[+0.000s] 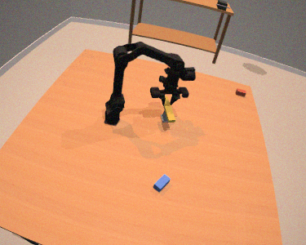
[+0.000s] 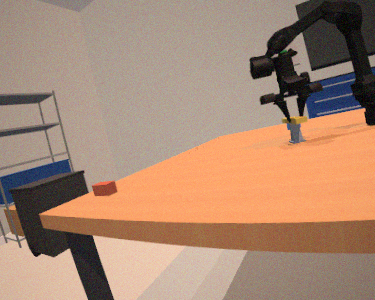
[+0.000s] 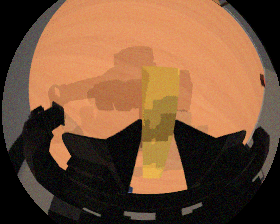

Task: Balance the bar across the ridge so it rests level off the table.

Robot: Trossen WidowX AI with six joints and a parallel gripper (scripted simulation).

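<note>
Now: gripper tip 10 mm short of the yellow bar and 30 mm to the left of it. Also, from my gripper tip: small red block (490 mm ahead, 380 mm to the left, 60 mm below); blue block (50 mm ahead, 410 mm to the right, 60 mm below).
</note>
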